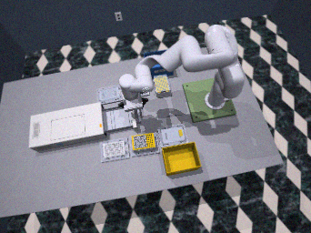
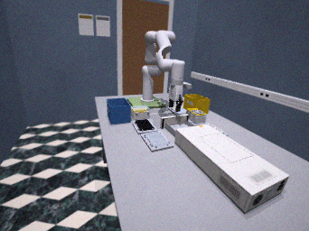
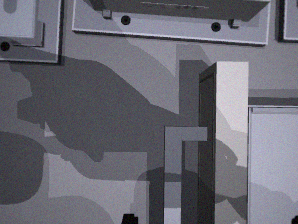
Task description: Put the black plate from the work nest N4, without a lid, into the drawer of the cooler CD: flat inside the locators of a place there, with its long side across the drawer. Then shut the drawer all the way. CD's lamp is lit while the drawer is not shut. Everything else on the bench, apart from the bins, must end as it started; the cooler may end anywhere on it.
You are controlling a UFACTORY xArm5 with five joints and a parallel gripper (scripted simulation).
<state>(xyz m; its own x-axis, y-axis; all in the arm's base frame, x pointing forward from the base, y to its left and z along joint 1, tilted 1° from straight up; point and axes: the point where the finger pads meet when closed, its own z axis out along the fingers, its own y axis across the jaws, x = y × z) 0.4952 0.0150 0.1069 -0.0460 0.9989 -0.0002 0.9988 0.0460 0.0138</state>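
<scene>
Right now my hand is 190 mm to the left of the black plate, 100 mm above it and 20 mm past it. Also, from my hand: clear plate: 180 mm to the right, 160 mm ahead, 100 mm below; white plate: 190 mm to the left, 150 mm ahead, 100 mm below; cooler drawer: 130 mm ahead, 80 mm below, 10 mm to the left.
</scene>
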